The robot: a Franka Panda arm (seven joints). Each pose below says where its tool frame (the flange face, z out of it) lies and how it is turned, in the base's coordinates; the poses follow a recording.
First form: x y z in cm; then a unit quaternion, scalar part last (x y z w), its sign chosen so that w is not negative.
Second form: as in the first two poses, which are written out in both.
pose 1, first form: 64.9 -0.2 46.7 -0.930 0.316 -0.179 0.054
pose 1, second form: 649 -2 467 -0.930 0.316 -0.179 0.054
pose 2, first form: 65.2 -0.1 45.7 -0.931 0.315 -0.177 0.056
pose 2, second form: 652 -1 457 -0.931 0.315 -0.177 0.056
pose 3, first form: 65.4 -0.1 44.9 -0.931 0.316 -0.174 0.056
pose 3, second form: 654 -1 449 -0.931 0.316 -0.174 0.056
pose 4, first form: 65.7 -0.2 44.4 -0.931 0.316 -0.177 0.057
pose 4, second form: 657 -2 444 -0.931 0.316 -0.177 0.057
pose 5, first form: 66.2 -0.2 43.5 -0.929 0.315 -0.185 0.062
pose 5, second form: 662 -2 435 -0.929 0.315 -0.185 0.062
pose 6, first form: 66.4 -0.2 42.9 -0.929 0.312 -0.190 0.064
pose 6, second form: 664 -2 429 -0.929 0.312 -0.190 0.064
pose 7, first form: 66.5 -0.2 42.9 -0.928 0.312 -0.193 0.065
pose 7, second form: 665 -2 429 -0.928 0.312 -0.193 0.065
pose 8, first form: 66.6 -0.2 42.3 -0.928 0.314 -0.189 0.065
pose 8, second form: 666 -2 423 -0.928 0.314 -0.189 0.065
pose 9, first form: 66.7 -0.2 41.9 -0.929 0.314 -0.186 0.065
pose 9, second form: 667 -2 419 -0.929 0.314 -0.186 0.065
